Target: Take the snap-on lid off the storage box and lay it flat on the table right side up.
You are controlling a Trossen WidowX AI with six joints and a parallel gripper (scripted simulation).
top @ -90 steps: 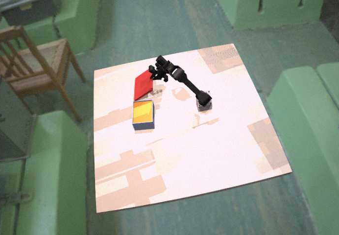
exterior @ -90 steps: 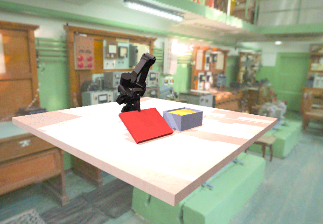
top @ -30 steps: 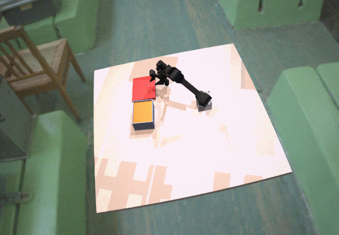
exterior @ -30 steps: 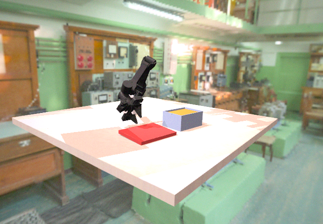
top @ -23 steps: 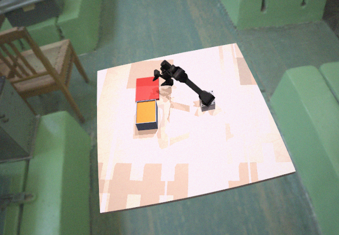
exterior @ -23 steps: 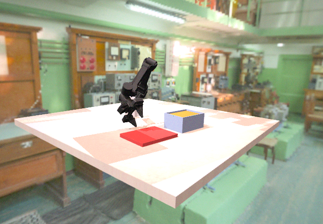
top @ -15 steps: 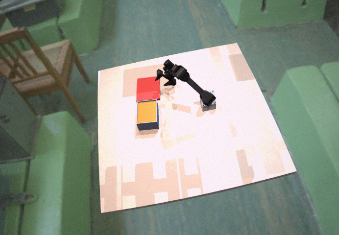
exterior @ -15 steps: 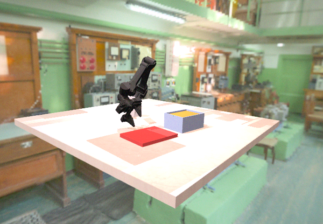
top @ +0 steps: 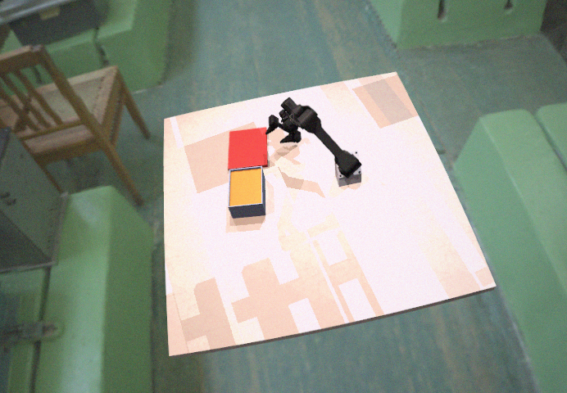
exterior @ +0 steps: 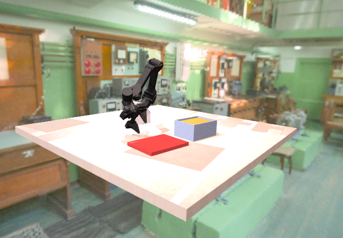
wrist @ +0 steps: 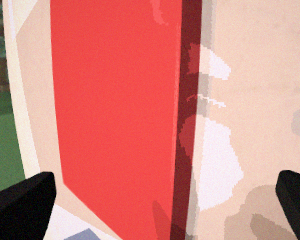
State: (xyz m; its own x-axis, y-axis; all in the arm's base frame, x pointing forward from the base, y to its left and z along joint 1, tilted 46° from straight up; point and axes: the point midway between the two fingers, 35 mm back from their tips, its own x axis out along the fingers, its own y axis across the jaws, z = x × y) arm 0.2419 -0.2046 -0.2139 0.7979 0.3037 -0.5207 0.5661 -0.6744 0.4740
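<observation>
My gripper tip is now 13 cm short of the flat red lid, 5 cm above it and 3 cm to the left of it. Also, from my gripper tip: grey-blue storage box (26 cm to the left, 18 cm ahead, 2 cm below).
</observation>
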